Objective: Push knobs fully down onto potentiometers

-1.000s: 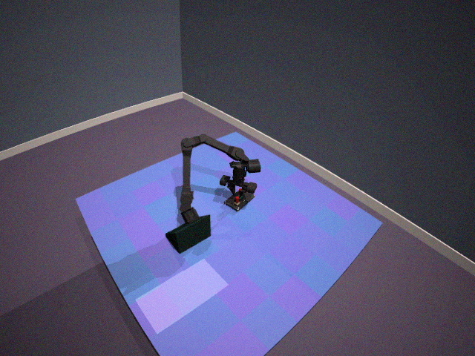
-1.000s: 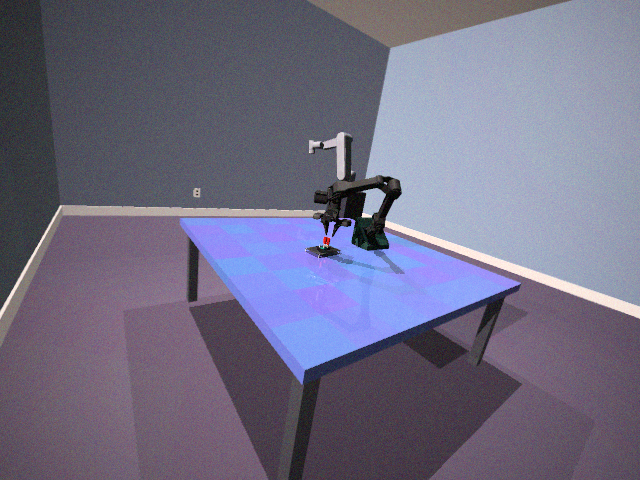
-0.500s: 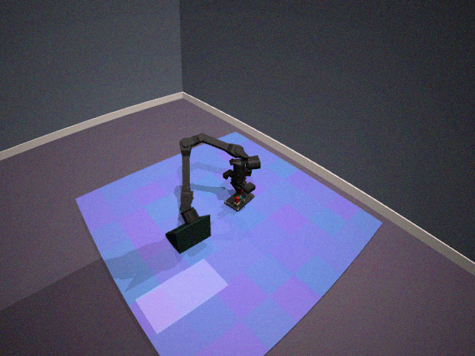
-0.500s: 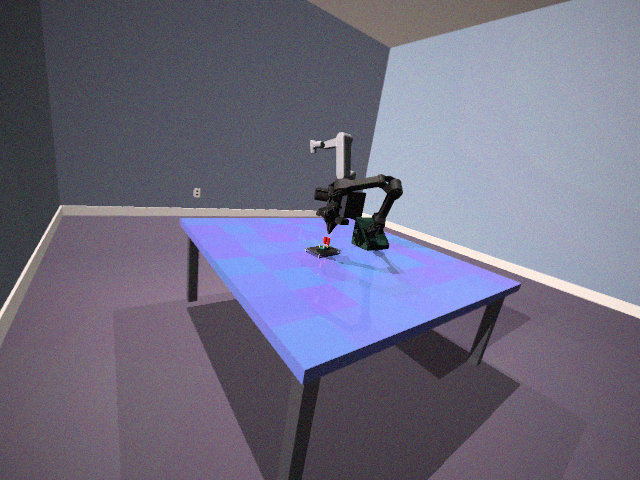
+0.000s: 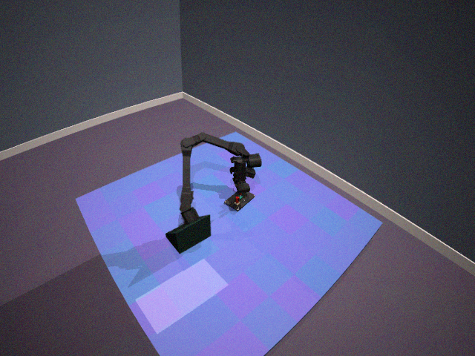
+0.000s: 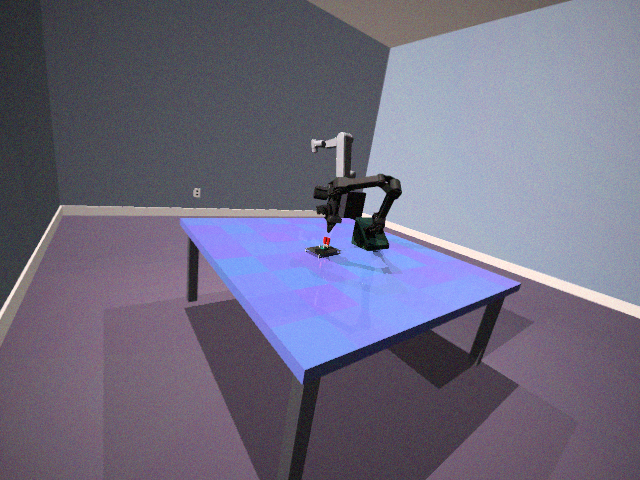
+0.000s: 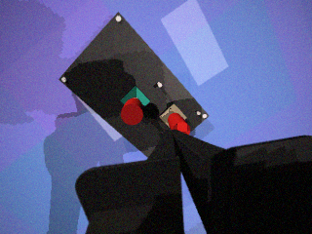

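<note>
Right now my gripper tip is 3 cm short of the red knob, 3 cm above it and 2 cm to the right of it.
</note>
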